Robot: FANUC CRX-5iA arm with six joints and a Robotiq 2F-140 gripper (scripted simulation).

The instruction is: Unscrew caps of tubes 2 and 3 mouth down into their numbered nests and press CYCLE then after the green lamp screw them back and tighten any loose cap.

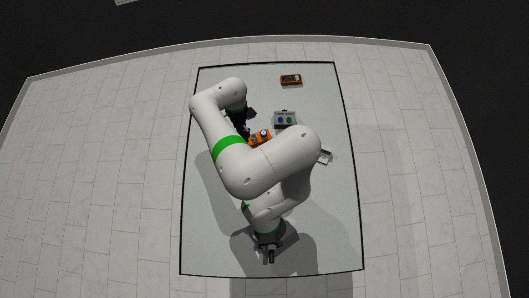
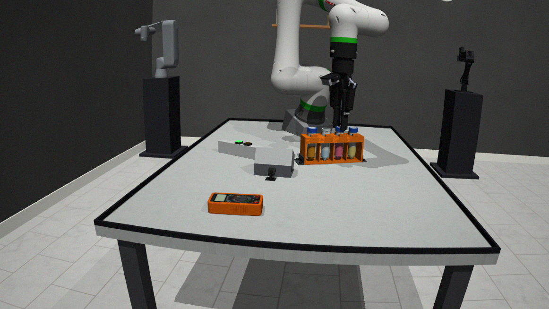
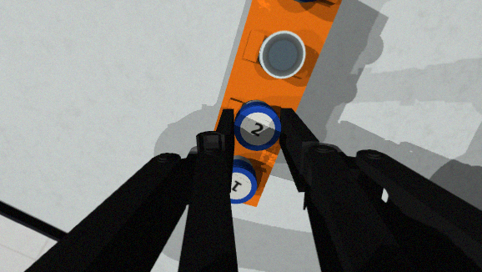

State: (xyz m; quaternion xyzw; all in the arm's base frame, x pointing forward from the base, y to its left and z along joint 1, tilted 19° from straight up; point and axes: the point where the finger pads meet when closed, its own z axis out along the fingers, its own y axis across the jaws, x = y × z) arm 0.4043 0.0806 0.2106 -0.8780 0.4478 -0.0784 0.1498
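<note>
Right now my hand is 3 cm above the cap 2. The rest, counted from my hand: blue key (14 cm ahead, 19 cm to the right, 8 cm below); cap 1 (2 cm behind, 5 cm to the left, 4 cm below); cap 4 (3 cm ahead, 10 cm to the right, 4 cm below).
</note>
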